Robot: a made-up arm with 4 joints.
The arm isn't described. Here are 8 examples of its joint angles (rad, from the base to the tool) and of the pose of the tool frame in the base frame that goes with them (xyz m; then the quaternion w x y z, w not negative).
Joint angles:
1: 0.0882 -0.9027 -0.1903 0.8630
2: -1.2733 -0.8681 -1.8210 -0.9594
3: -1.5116 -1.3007 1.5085 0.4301
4: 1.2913 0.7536 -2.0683 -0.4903
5: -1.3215 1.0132 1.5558 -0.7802
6: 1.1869 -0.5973 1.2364 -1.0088
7: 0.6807 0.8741 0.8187 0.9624
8: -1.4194 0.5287 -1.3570 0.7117
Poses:
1: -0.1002 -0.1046 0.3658 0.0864 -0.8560 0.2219 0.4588
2: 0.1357 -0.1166 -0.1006 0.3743 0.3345 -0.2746 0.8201
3: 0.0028 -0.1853 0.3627 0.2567 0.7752 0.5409 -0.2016
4: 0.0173 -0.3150 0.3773 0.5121 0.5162 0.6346 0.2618
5: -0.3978 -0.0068 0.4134 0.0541 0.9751 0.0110 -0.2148
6: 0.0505 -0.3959 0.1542 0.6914 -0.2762 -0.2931 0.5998
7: 0.1533 0.1078 0.2678 0.6732 0.2000 -0.3441 -0.6232
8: -0.0534 -0.0346 0.0056 0.1751 0.3163 -0.5221 0.7725
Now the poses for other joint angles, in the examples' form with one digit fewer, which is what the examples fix.
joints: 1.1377 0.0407 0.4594 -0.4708
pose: 0.255 -0.164 0.425 0.016 -0.465 -0.352 0.812
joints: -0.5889 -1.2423 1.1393 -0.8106
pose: 0.100 -0.334 0.107 0.294 -0.513 -0.806 0.041
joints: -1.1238 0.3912 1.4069 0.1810
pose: -0.221 -0.052 0.455 0.107 0.883 -0.126 -0.440
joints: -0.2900 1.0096 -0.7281 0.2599
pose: -0.291 0.033 0.228 0.751 0.594 -0.234 0.168
